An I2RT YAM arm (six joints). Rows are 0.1 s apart.
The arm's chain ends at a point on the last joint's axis. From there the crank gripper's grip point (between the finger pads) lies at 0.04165 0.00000 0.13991 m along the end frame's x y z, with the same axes.
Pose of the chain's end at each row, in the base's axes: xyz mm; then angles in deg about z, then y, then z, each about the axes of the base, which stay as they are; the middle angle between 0 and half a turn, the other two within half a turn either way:
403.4 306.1 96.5 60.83 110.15 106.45
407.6 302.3 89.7 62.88 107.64 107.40
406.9 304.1 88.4 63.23 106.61 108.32
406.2 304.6 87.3 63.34 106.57 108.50
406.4 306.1 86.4 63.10 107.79 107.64
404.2 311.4 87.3 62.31 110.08 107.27
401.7 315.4 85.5 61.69 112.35 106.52
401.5 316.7 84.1 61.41 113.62 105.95
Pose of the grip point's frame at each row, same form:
333.3 415.1 29.2 60.83 110.15 106.45
334.1 413.0 29.2 62.88 107.64 107.40
331.1 414.6 30.4 63.23 106.61 108.32
330.0 414.9 29.5 63.34 106.57 108.50
332.4 416.3 25.7 63.10 107.79 107.64
331.9 419.6 21.1 62.31 110.08 107.27
331.9 421.8 14.0 61.69 112.35 106.52
333.3 422.2 9.8 61.41 113.62 105.95

